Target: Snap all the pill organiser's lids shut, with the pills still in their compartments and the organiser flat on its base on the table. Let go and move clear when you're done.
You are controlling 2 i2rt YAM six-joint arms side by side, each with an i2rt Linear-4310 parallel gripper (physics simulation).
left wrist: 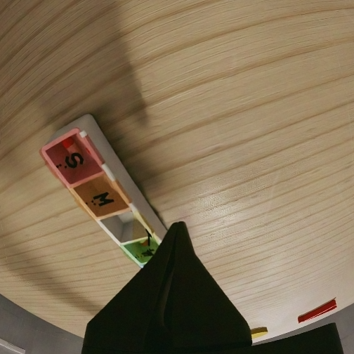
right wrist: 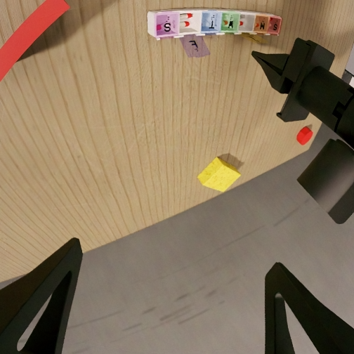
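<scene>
The pill organiser (left wrist: 119,170) (right wrist: 151,25) sits flat on the table. Its red S, orange M, green W, blue T and purple S lids look shut in the right wrist view. The yellow lid (left wrist: 141,226) (right wrist: 253,38) is open, leaving its compartment uncovered. The light purple F lid (right wrist: 196,46) is open and hangs out from the hinge side, with red-and-white pills (right wrist: 186,20) in its uncovered compartment. My left gripper (left wrist: 180,229) (right wrist: 253,52) is shut and empty, above the table on the hinge side near the yellow lid. My right gripper (right wrist: 179,263) is open and empty, away from the organiser.
A yellow block (right wrist: 219,174) lies near the table edge. A small red object (right wrist: 304,135) is near the edge beside the left arm. A curved red strip (right wrist: 31,37) shows at upper left in the right wrist view. A red bar (left wrist: 317,311) shows in the left wrist view.
</scene>
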